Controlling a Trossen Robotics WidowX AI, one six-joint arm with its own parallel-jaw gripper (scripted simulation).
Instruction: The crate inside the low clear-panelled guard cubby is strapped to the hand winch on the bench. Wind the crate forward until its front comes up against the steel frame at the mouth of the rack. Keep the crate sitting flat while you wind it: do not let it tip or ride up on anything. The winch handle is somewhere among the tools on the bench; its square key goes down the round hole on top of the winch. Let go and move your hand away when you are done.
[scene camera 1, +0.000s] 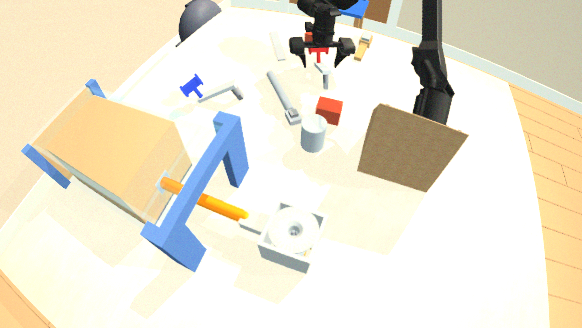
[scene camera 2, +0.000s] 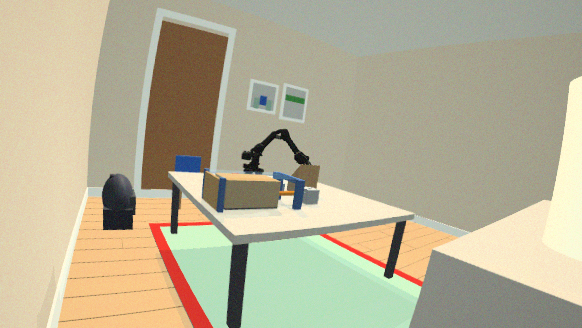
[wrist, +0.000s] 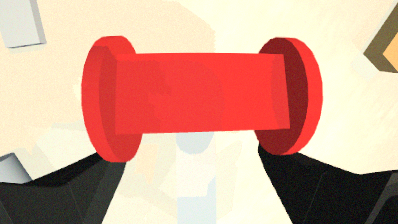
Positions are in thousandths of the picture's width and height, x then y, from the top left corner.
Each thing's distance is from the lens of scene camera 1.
my gripper (scene camera 1: 551, 206): 86 cm
grey winch (scene camera 1: 491, 660): 47 cm
blue steel frame (scene camera 1: 300, 724): 43 cm
clear-panelled cubby (scene camera 1: 231, 480): 51 cm
The marked spots on the blue steel frame and the clear-panelled cubby are 17 cm apart.
